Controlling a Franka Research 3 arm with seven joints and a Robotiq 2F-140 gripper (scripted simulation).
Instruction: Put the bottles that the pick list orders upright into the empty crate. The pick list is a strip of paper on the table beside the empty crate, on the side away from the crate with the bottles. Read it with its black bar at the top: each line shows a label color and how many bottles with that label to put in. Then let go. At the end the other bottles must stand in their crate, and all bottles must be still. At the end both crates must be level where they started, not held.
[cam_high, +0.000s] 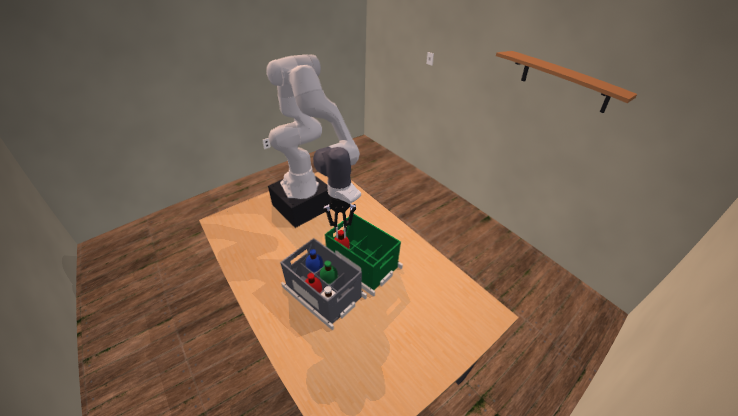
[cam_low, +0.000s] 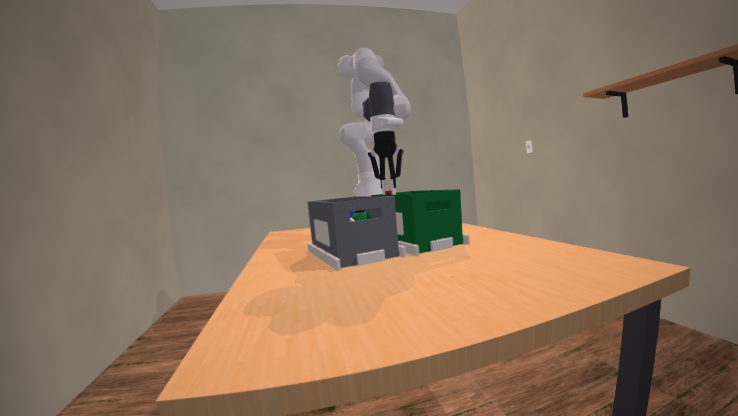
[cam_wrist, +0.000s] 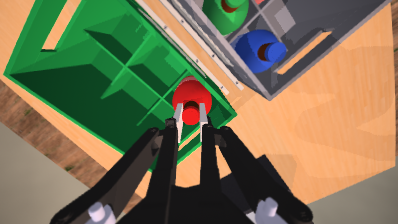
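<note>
Now: hand 110 mm above the green crate, 80 mm short of it and 60 mm to the right of it. Also, from my hand: grey crate (170 mm to the right, 110 mm below, 100 mm ahead); then blue-label bottle (150 mm to the right, 110 mm below); then green-label bottle (130 mm to the right, 110 mm below, 90 mm ahead).
</note>
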